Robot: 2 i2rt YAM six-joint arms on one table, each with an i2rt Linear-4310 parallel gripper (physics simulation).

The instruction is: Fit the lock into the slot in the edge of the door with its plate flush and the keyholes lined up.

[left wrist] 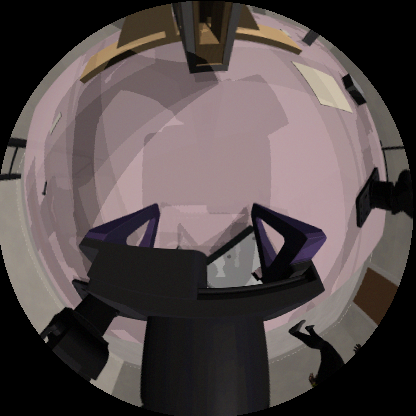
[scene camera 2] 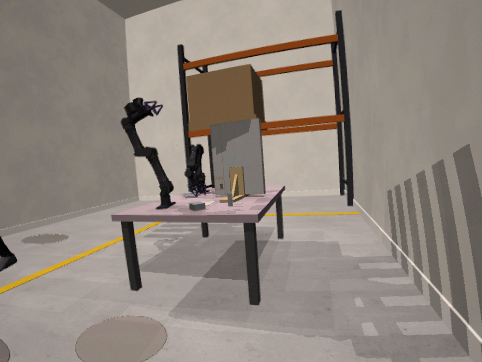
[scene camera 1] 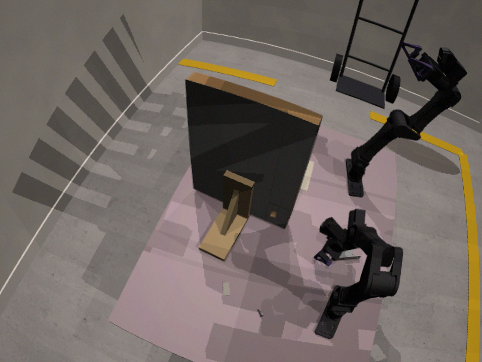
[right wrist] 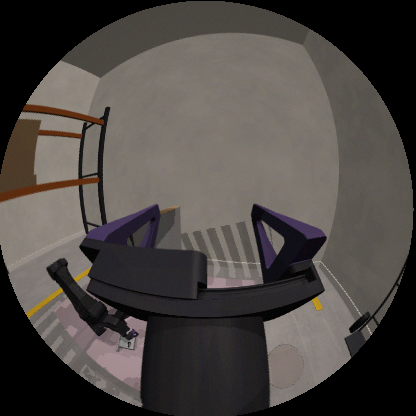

Note:
My left gripper point(left wrist: 204, 208) is open and touches a grey lock point(left wrist: 230, 265). My right gripper point(right wrist: 205, 208) is open and holds nothing. A pale card point(left wrist: 325, 88) rests on the table. I also see a dark door point(left wrist: 207, 40).
The right wrist view misses the pale card, which is hidden by my right gripper.

